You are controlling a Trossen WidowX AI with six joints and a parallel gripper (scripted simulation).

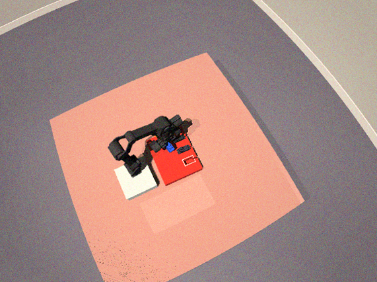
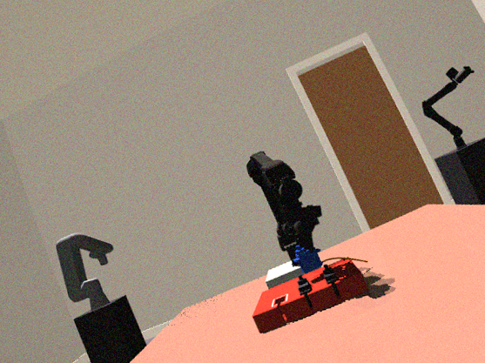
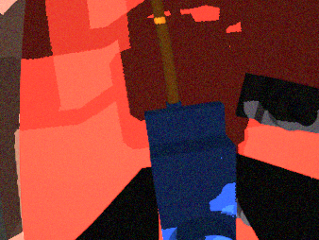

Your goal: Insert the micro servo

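Now: the red deck 100 mm below my gripper tip, 50 mm to the right of it and 30 mm behind it.
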